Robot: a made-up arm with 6 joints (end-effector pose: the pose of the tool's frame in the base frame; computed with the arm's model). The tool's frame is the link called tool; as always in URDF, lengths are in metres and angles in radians. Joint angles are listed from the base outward.
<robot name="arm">
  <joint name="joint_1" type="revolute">
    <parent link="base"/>
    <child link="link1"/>
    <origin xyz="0 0 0.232" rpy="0 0 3.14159"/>
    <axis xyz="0 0 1"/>
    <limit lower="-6.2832" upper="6.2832" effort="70" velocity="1.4"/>
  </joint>
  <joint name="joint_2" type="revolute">
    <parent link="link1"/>
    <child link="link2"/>
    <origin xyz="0 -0.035 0" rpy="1.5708 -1.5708 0"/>
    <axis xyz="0 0 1"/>
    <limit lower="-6.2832" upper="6.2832" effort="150" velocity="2.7"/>
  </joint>
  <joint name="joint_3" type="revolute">
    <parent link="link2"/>
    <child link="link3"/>
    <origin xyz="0.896 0 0" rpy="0 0 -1.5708"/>
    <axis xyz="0 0 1"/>
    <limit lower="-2.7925" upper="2.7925" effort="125" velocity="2.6"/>
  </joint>
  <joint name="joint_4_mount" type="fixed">
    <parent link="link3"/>
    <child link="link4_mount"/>
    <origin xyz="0 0.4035 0"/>
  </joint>
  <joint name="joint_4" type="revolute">
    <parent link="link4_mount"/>
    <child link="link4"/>
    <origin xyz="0 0.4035 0" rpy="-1.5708 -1.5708 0"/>
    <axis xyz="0 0 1"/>
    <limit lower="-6.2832" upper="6.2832" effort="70" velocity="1.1"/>
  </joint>
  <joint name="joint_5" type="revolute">
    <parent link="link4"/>
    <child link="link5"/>
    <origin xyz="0 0 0" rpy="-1.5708 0 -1.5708"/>
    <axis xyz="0 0 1"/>
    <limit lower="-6.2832" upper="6.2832" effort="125" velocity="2.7"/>
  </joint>
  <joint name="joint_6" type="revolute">
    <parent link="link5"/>
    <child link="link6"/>
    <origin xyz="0 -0.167 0" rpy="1.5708 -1.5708 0"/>
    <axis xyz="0 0 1"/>
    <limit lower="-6.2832" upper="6.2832" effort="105" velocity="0.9"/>
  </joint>
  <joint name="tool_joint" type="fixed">
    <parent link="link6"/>
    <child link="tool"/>
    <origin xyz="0 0 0" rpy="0 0 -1.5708"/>
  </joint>
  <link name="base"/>
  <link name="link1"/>
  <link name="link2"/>
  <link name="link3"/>
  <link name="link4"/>
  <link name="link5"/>
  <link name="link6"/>
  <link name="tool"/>
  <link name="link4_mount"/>
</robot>
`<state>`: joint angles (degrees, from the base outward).
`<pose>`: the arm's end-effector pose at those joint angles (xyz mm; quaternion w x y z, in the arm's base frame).
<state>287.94 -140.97 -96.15 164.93 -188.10 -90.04</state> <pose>35.1 25.1 -793.3 0.8739 -0.4173 0.0055 0.2494</pose>
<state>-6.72 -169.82 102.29 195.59 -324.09 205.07</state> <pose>-1056.8 133.3 -376.9 0.5851 -0.2485 -0.7379 0.2267</pose>
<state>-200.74 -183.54 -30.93 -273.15 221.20 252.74</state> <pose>-390.5 227.9 -1220.6 0.8896 -0.3200 0.2779 -0.1701</pose>
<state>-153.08 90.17 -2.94 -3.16 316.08 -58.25</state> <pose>-1601.0 -859.4 389.7 0.2618 -0.2546 -0.2681 0.8915</pose>
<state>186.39 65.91 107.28 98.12 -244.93 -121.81</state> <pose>-900.2 -286.7 -130.8 0.8016 0.4978 0.1851 -0.2745</pose>
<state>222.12 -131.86 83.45 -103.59 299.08 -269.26</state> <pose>1089.4 746.6 249.3 0.0155 -0.4246 0.2857 -0.8590</pose>
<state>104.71 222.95 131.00 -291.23 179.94 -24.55</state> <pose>138.1 -664.6 212.6 0.0527 -0.9863 -0.1565 0.0057</pose>
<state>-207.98 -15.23 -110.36 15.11 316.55 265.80</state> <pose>815.1 -438.8 466.1 0.0350 0.8737 0.4667 0.1325</pose>
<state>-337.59 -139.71 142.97 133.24 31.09 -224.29</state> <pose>-577.5 -132.3 500.4 0.8028 0.0235 -0.2488 -0.5413</pose>
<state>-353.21 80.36 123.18 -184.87 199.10 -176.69</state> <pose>566.5 98.0 -191.4 0.9910 0.0143 0.0391 0.1273</pose>
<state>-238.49 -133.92 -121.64 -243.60 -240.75 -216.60</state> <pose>-179.4 -24.1 -507.7 0.4895 0.0147 -0.5010 0.7136</pose>
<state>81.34 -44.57 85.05 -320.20 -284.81 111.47</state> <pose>-134.2 37.8 1436.1 0.3787 -0.1088 -0.7950 -0.4612</pose>
